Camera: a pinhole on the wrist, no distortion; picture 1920 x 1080 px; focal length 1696.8 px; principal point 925.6 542.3 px. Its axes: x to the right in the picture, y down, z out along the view. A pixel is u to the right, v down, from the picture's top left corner.
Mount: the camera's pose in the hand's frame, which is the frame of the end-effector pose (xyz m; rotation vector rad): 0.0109 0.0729 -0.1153 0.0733 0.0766 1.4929
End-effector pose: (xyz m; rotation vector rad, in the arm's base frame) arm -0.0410 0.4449 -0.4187 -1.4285 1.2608 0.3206
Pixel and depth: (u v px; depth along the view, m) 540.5 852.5 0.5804
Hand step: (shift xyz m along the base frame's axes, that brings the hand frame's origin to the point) 0.2330 0.4095 -0.0840
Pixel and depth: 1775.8 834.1 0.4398
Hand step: -0.0966 0.3441 -0.2622
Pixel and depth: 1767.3 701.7 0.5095
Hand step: -0.0771 0.3883 -0.3282
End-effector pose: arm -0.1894 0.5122 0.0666 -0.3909 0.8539 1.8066
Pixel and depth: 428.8 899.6 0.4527
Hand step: 0.1120 0.2216 0.2507
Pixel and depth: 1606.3 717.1 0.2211
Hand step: -0.1409 0.0551 0.1233
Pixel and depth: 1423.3 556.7 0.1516
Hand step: -0.1129 0.0212 0.0504
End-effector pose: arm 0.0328 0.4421 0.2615 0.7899 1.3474 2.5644
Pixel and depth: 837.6 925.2 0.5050
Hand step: 0.2567 0.2375 0.2062
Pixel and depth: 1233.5 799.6 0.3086
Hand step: 0.1166 0.0641 0.1952
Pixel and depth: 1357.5 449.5 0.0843
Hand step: -0.0268 -0.0696 0.0699
